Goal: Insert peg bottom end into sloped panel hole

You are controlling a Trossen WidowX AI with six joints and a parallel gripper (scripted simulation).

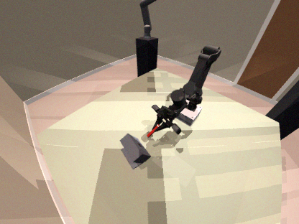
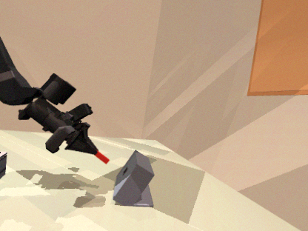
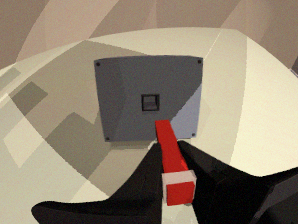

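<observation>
The sloped grey panel is 110 mm ahead of my gripper tip, 20 mm to the right of it and 60 mm below it. The rest, counted from my gripper tip: red square peg (10 mm behind, 10 mm above).
</observation>
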